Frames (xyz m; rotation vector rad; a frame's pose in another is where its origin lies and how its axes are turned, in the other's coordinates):
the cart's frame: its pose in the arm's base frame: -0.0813 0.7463 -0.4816 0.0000 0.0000 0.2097
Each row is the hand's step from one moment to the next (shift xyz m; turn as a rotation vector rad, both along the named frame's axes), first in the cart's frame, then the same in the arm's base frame.
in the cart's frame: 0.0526 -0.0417 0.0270 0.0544 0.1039 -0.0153
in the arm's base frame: 0.0601 -0.0298 0.0270 0.0316 0.1129 -0.0153
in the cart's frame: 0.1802 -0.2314 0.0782 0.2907 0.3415 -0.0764
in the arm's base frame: 0.2244 -0.1888 0.0782 0.2132 0.3945 -0.0764
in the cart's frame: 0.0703 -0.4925 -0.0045 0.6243 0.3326 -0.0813
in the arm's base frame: 0.1713 -0.4671 -0.0045 0.5414 0.4553 -0.0813
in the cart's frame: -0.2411 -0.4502 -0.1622 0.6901 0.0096 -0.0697
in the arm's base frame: -0.1421 -0.4905 -0.1622 0.6730 0.1530 -0.0697
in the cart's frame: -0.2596 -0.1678 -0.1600 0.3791 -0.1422 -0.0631
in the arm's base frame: -0.2190 -0.2182 -0.1600 0.4004 -0.0602 -0.0631
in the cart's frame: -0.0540 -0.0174 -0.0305 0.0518 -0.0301 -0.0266
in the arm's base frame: -0.0492 -0.0283 -0.0305 0.0569 -0.0187 -0.0266
